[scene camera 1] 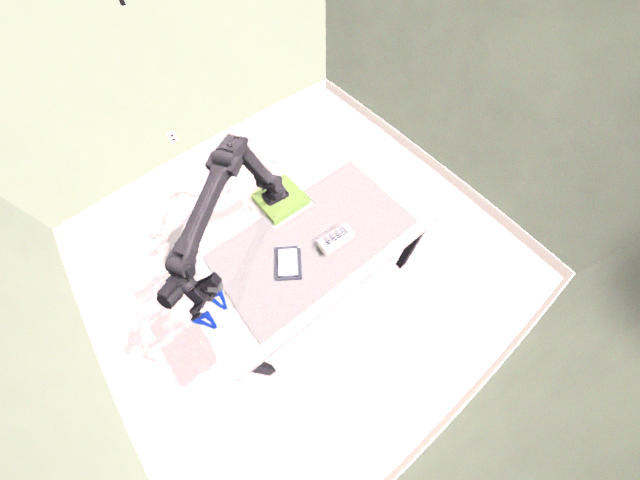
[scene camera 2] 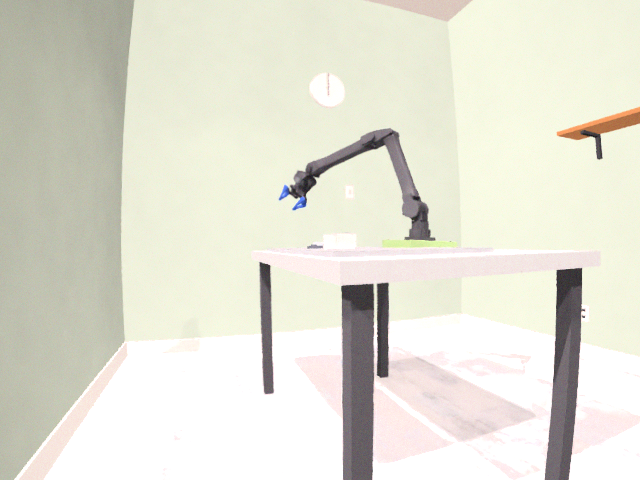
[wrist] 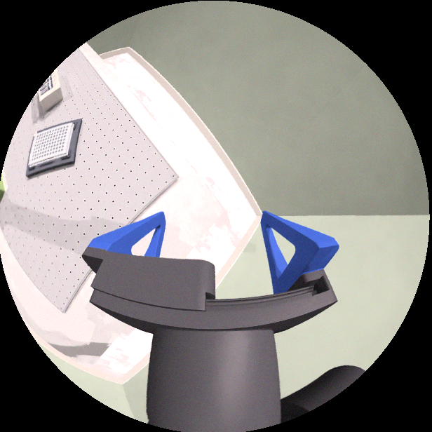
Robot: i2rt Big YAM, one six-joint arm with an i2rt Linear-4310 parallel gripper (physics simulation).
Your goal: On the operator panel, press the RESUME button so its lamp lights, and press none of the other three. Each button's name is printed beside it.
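Where they show: gripper, fingertip midpoint: (scene camera 1: 221,318) (scene camera 2: 285,204); arm's base, link origin: (scene camera 1: 275,195) (scene camera 2: 419,240).
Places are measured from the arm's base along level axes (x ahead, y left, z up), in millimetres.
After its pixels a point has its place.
Note:
The operator panel (scene camera 1: 334,239) @(x 386, y 92, z 29 mm) (scene camera 2: 339,241) @(x 400, y 190, z 1 mm) (wrist: 51,92) is a small whitish box on the table. Dark marks show on its top, but the button names and lamps are too small to read, so I cannot tell which button is RESUME. In the wrist view the panel is at the upper left edge. My gripper (scene camera 1: 220,317) @(x 485, y -463, z 194 mm) (scene camera 2: 286,204) @(x 485, y -463, z 194 mm) (wrist: 212,216) has blue fingers spread wide and is open and empty. It hangs high above table level, beyond the table's left end in the first scene view, well apart from the panel.
A dark-framed tray with a white, dotted plate (scene camera 1: 287,262) @(x 351, y -139, z 1 mm) (wrist: 51,145) lies beside the panel, nearer the gripper. Both are on a perforated board (scene camera 1: 356,198) @(x 234, y 338, z -24 mm) (wrist: 107,165). The arm's base stands on a green plate (scene camera 1: 295,198) @(x 74, y 73, z 3 mm) (scene camera 2: 392,243) @(x 124, y 4, z -8 mm) at the table's back edge.

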